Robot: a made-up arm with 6 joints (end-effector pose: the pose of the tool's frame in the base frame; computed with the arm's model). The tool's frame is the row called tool.
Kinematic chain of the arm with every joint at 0, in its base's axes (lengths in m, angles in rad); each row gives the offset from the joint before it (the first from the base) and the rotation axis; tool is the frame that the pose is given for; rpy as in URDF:
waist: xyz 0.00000 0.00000 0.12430 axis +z
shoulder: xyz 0.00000 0.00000 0.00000 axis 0.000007 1 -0.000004
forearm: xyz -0.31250 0.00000 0.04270 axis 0.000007 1 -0.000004
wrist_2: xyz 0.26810 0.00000 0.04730 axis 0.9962 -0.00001 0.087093
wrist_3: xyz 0.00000 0.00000 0.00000 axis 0.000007 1 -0.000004
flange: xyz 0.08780 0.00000 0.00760 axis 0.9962 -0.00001 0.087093
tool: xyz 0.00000 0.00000 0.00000 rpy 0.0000 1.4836 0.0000
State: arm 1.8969 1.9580 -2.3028 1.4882 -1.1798 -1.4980
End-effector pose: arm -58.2 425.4 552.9 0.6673 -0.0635 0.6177 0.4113
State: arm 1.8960 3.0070 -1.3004 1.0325 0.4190 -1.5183
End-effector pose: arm -126.2 277.9 -227.6 0.2150 0.9041 -0.3657 -0.0515
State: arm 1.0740 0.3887 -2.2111 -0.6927 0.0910 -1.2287
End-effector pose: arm -190.3 -361.9 615.0 0.9050 0.1357 0.0188 -0.4028
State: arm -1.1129 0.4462 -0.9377 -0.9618 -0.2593 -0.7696
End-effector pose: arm 23.1 -5.1 523.3 0.1843 -0.2127 0.3592 -0.8898
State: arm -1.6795 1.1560 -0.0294 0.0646 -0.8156 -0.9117
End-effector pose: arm -21.1 -155.5 186.1 0.1650 0.3223 0.7124 -0.6012
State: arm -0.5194 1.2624 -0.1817 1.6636 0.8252 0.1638
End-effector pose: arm 163.5 -19.1 174.0 0.0024 0.7560 0.4406 0.4841
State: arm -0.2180 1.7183 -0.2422 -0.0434 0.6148 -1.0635
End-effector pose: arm 120.2 -28.9 84.7 0.1772 0.4188 -0.8823 -0.1216
